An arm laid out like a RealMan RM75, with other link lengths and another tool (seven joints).
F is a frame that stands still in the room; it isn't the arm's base.
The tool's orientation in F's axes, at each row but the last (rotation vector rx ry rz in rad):
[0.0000, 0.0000, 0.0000]
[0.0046, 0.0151, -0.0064]
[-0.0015, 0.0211, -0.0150]
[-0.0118, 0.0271, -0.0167]
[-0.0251, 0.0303, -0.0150]
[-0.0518, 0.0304, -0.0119]
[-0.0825, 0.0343, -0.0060]
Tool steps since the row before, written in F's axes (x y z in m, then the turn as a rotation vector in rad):
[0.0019, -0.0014, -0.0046, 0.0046, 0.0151, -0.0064]
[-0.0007, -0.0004, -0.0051, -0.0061, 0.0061, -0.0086]
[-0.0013, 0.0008, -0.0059, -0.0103, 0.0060, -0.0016]
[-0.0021, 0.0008, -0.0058, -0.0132, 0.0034, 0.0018]
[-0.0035, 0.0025, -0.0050, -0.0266, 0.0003, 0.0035]
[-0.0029, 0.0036, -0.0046, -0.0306, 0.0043, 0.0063]
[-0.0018, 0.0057, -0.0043, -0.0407, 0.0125, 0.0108]
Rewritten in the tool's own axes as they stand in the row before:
[0.0019, -0.0014, -0.0046, 0.0046, 0.0151, -0.0064]
[-0.0006, -0.0004, -0.0051, -0.0060, 0.0060, -0.0087]
[-0.0012, 0.0008, -0.0059, -0.0104, 0.0058, -0.0018]
[-0.0020, 0.0008, -0.0058, -0.0133, 0.0032, 0.0015]
[-0.0034, 0.0026, -0.0050, -0.0267, -0.0002, 0.0027]
[-0.0028, 0.0038, -0.0045, -0.0308, 0.0036, 0.0056]
[-0.0017, 0.0060, -0.0039, -0.0411, 0.0114, 0.0104]

